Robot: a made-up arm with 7 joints.
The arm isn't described. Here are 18 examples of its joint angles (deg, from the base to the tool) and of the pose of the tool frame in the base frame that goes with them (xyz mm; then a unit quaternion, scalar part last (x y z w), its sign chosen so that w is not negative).
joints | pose
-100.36 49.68 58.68 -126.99 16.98 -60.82 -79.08 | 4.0 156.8 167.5 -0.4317 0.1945 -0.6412 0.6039
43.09 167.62 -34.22 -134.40 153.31 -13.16 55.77 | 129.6 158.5 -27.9 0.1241 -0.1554 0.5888 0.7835
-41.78 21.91 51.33 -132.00 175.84 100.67 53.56 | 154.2 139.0 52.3 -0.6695 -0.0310 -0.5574 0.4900
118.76 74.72 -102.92 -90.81 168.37 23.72 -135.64 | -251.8 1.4 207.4 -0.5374 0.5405 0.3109 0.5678
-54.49 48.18 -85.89 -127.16 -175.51 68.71 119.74 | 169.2 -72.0 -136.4 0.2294 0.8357 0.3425 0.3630
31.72 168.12 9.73 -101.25 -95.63 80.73 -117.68 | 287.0 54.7 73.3 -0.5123 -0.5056 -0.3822 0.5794
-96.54 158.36 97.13 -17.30 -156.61 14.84 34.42 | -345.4 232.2 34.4 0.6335 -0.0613 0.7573 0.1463
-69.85 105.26 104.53 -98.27 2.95 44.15 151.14 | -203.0 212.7 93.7 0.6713 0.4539 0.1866 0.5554
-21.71 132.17 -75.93 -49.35 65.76 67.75 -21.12 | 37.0 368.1 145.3 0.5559 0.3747 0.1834 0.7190
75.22 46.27 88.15 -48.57 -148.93 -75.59 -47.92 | -250.1 307.8 36.3 -0.2842 0.3074 -0.7990 0.4316
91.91 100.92 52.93 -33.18 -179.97 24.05 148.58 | 23.3 404.1 74.5 0.5770 0.1721 -0.6311 0.4890
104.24 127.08 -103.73 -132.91 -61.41 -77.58 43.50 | -125.2 116.4 124.1 -0.8415 0.1811 0.3171 0.3981
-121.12 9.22 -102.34 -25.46 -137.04 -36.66 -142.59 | 337.6 -212.4 116.4 0.2908 -0.6907 -0.3081 0.5860
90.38 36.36 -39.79 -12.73 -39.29 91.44 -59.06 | -406.9 95.0 0.9 0.3240 -0.8034 0.4285 0.2569
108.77 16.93 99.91 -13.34 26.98 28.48 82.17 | -392.3 -26.2 141.4 -0.6671 0.2208 -0.6056 0.3735
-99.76 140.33 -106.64 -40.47 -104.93 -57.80 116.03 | -75.6 389.6 86.7 0.3983 0.0623 0.0874 0.9109
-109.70 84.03 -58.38 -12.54 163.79 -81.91 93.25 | 195.2 303.3 210.8 0.4780 0.4276 -0.1061 0.7599
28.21 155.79 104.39 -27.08 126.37 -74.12 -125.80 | 146.3 94.7 376.5 0.6388 -0.5943 0.4880 0.0261
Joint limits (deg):
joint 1: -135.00..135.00
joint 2: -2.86..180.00
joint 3: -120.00..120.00
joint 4: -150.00..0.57
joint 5: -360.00..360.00
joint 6: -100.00..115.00
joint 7: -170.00..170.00
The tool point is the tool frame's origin. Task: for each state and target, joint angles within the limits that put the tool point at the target. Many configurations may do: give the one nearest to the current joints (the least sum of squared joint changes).
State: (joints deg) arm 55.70 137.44 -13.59 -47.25 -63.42 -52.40 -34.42
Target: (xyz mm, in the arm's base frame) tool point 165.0 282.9 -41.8
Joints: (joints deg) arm 52.78 136.97 -18.67 -89.07 -63.42 -52.40 -34.42
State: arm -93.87 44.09 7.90 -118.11 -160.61 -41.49 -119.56
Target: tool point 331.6 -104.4 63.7
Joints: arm -70.29 16.89 -16.82 -77.92 -160.61 -41.49 -119.56
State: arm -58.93 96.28 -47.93 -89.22 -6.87 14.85 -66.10
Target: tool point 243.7 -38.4 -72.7
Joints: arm -55.40 56.53 -63.57 -117.59 -6.87 14.85 -66.10
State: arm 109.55 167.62 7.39 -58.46 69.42 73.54 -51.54
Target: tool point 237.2 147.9 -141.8
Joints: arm 81.40 165.32 11.30 -96.29 69.42 73.54 -51.54
